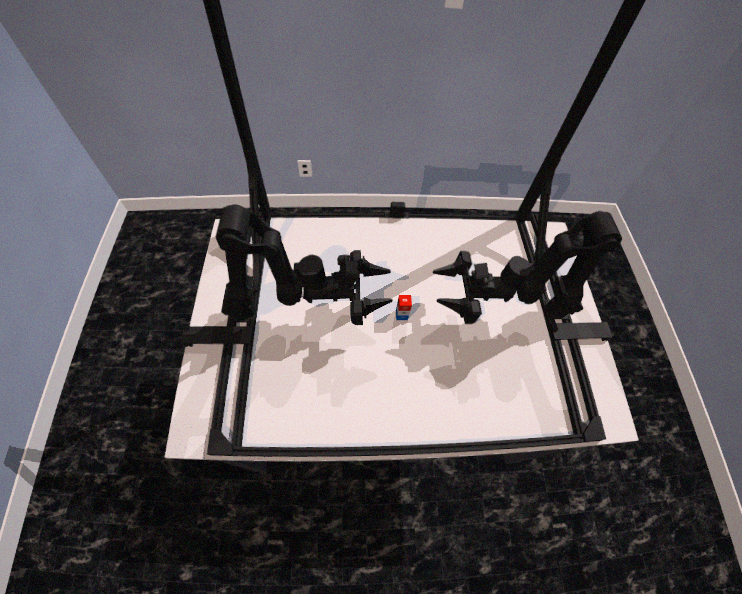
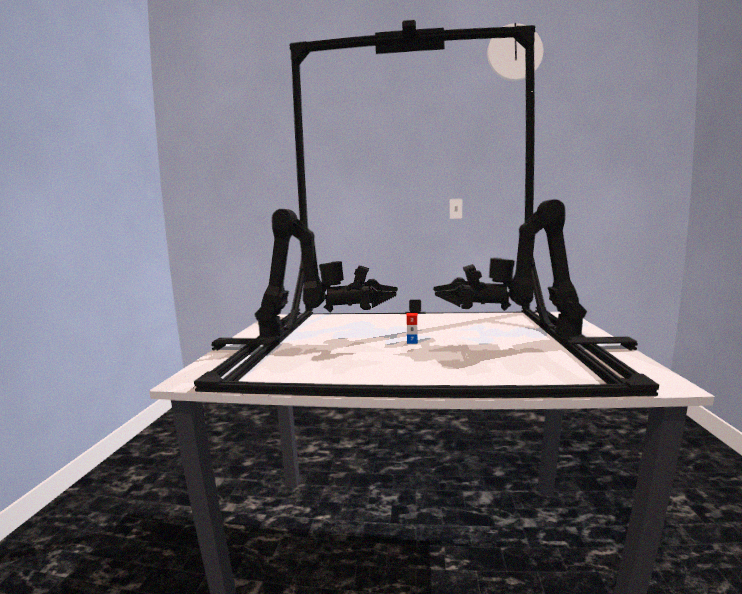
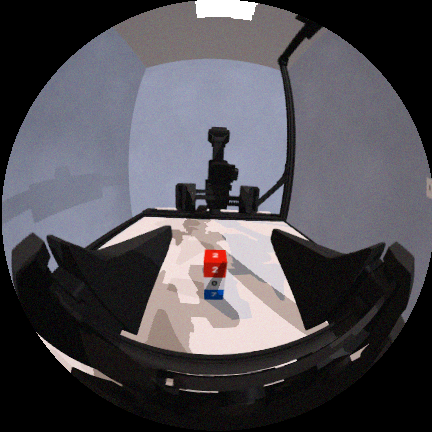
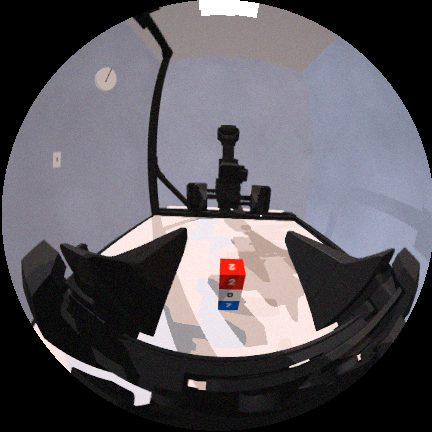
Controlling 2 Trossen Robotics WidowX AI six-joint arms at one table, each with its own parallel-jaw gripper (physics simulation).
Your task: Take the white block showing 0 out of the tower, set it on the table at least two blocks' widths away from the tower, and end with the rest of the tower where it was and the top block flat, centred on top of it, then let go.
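Places are measured from the left arm's base along level axes (x up, y right, z ahead), in metres.
Pixels of known places: left gripper, between the fingertips: (image 1: 434,285) (image 2: 434,291) (image 3: 222,232) (image 4: 230,203); right gripper, between the fingertips: (image 1: 391,285) (image 2: 397,291) (image 3: 218,202) (image 4: 237,234); left arm's base, origin of its link: (image 1: 557,309) (image 2: 569,334) (image 4: 224,211); right arm's base, origin of its link: (image 1: 242,311) (image 2: 270,335) (image 3: 214,212).
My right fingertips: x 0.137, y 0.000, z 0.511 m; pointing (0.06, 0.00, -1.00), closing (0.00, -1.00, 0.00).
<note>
For each thing: its top centre in the pictures, then the offset to it from my right fingertips. "spot": a spot on its surface instead. Level surfaces: height alone.
- white block, centre of its top: (image 4: 229,280) (image 3: 214,269) (image 2: 412,323) dy -0.003, dx -0.098, dz -0.043 m
- blue block, centre of its top: (image 4: 228,292) (image 3: 213,281) (image 2: 412,332) dy -0.003, dx -0.127, dz -0.043 m
- black frame, a spot on its surface: (image 2: 427,389) spot: dy -0.380, dx -0.137, dz -0.076 m
- white table top, height of its surface: dx -0.156 m
- small black box, a spot on its surface: (image 1: 397,209) (image 2: 414,303) spot: dy +0.357, dx -0.111, dz -0.051 m
The tower stands upright on the table. Its red top block (image 1: 404,302) (image 2: 412,319) (image 3: 215,263) (image 4: 232,274) shows 2. Below it is the white block (image 2: 412,329) (image 3: 214,283) (image 4: 229,295) showing 0, and at the bottom a blue block (image 1: 402,315) (image 2: 412,338) (image 3: 213,294) (image 4: 228,305) showing 7. The three look stacked in line. My left gripper (image 1: 435,286) (image 2: 435,289) is open and empty, to the right of the tower and higher than it. My right gripper (image 1: 390,287) (image 2: 396,289) is open and empty, to the left of the tower and higher than it. Neither touches the blocks.
A black frame (image 1: 396,450) (image 2: 427,389) runs around the white table top (image 1: 396,408) (image 2: 371,374), with tall posts at the back left and back right. A small black box (image 1: 397,209) (image 2: 415,305) sits at the middle of the back edge. Arm shadows cross the table.
</note>
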